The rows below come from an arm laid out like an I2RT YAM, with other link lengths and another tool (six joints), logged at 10 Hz.
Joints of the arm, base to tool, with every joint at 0 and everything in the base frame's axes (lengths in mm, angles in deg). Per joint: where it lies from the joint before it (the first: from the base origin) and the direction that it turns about. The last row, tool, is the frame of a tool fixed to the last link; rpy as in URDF.
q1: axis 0 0 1 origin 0 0 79.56
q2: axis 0 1 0 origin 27.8 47.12 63.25
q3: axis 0 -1 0 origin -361.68 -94.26 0
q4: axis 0 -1 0 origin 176.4 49.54 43.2
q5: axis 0 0 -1 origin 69.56 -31.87 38.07
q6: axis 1 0 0 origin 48.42 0 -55.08
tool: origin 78 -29 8 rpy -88.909 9.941 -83.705
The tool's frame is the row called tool.
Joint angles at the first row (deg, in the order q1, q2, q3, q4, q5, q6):
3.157 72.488 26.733 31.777 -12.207 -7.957
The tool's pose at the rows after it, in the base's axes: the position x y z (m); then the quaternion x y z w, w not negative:
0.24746 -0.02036 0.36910 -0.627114 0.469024 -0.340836 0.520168
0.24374 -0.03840 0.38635 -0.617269 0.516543 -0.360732 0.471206
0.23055 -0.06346 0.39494 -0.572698 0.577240 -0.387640 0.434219
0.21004 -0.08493 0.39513 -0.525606 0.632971 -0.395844 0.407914
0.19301 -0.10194 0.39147 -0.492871 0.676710 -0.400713 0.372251
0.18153 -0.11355 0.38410 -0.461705 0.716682 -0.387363 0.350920
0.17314 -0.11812 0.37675 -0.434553 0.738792 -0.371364 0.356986
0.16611 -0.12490 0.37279 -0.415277 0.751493 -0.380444 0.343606
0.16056 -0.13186 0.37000 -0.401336 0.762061 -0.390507 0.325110
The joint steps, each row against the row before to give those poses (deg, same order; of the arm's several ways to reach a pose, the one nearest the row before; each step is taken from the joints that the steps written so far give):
-0.066 -6.591 8.357 -14.588 1.977 -2.407
-0.693 -1.008 9.312 -14.100 6.649 -0.200
-1.855 -1.292 4.400 -7.406 7.432 3.240
-3.308 -1.686 2.512 -6.549 3.867 4.129
-3.126 -0.580 1.905 -5.768 3.122 2.225
-3.427 0.422 1.401 -4.634 0.317 3.139
-3.064 -0.348 -0.526 -1.065 -2.268 2.945
-1.369 -0.233 -0.978 0.270 1.686 0.762
-1.282 0.157 -0.550 -0.005 1.879 0.012

